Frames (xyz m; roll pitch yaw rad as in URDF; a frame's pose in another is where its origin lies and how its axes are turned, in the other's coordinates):
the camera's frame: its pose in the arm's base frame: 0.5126 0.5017 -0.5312 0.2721 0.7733 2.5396
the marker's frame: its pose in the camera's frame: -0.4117 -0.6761 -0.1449 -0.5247 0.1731 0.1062
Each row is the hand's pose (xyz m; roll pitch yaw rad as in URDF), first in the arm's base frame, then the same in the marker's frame.
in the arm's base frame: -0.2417 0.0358 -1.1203 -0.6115 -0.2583 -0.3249
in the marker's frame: 1.2456 1.1277 0.6247 -0.6787 0.6415 3.1255
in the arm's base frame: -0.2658 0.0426 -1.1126 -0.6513 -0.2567 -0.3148
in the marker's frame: 1.2551 1.1278 0.6492 -0.7087 0.6437 3.1376
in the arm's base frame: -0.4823 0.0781 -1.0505 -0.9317 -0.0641 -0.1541
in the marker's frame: 1.3402 1.1541 0.8590 -0.8127 0.8318 -2.9231
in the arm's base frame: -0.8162 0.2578 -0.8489 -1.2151 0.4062 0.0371
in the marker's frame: 1.4164 1.0698 1.2732 -0.5214 1.2081 -2.2288
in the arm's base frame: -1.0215 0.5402 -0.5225 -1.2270 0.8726 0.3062
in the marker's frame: 1.3427 0.8432 1.6875 0.6005 1.1235 -0.8481
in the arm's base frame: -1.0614 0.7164 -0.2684 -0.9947 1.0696 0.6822
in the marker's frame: 1.2060 0.6734 1.9104 0.7463 0.8735 -0.5811
